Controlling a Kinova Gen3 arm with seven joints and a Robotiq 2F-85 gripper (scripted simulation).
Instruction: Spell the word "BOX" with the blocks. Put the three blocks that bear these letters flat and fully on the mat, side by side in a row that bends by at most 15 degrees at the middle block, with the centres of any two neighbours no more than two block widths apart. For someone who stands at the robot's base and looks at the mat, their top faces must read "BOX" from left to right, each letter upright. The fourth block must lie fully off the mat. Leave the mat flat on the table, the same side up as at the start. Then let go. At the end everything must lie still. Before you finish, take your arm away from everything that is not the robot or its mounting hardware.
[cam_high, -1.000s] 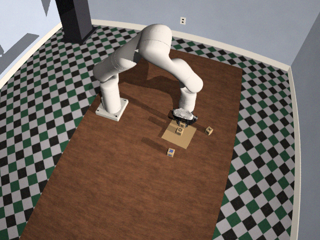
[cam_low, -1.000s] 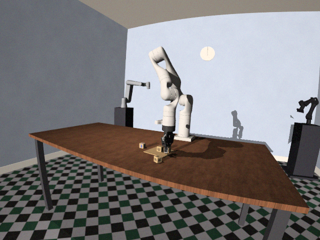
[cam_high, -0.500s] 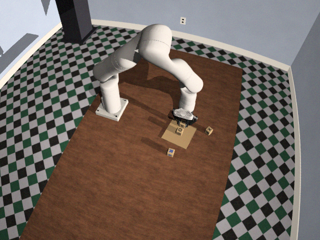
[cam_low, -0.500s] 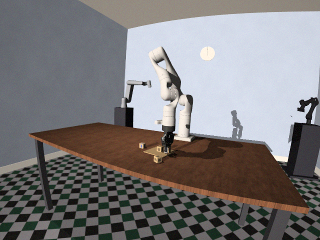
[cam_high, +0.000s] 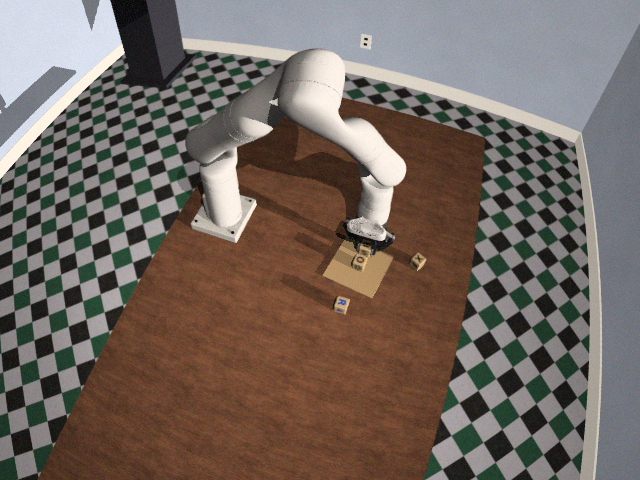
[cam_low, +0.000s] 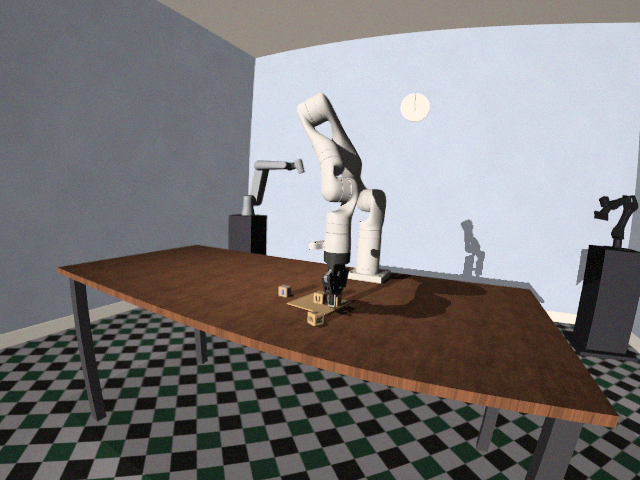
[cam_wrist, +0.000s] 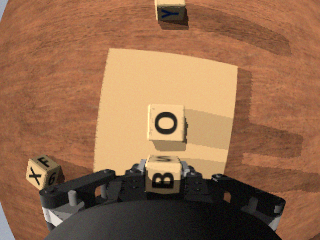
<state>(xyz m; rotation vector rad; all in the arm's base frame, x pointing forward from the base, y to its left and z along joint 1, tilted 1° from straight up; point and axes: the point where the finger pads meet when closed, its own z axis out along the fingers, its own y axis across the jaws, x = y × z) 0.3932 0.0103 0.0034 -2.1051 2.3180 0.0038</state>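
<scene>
The tan mat lies 50 mm to the right of my hand and 20 mm below it.
</scene>
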